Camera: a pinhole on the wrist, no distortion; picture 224 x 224 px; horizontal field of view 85.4 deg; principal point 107.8 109.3 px. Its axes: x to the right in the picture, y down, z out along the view. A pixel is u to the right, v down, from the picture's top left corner.
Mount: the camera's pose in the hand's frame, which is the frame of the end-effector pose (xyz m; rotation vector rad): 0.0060 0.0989 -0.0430 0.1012 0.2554 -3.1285
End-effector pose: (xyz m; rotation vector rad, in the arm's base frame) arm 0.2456 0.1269 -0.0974 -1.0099 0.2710 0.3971
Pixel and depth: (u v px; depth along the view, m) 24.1 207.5 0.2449
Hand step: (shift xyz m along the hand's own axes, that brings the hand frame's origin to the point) 0.1601 -0.1370 0.1769
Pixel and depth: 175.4 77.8 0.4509
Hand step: -0.2743 0.1424 0.4038
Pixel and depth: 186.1 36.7 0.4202
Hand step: -0.2930 0.2800 0.3941
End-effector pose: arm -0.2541 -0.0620 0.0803 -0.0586 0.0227 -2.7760
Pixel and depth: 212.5 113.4 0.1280
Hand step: -0.1124 0.0744 0.0752
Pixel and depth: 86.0 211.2 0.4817
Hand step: 0.0640 -0.3786 0.3714
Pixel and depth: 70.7 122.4 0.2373
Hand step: 0.0633 0.0349 0.1912
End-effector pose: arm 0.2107 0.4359 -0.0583 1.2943 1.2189 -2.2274
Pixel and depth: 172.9 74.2 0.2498
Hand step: -0.1442 0.1303 0.2061
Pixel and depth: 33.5 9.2 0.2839
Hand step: 0.1598 0.2832 0.2857
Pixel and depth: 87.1 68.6 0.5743
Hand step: 0.0657 0.1955 0.5600
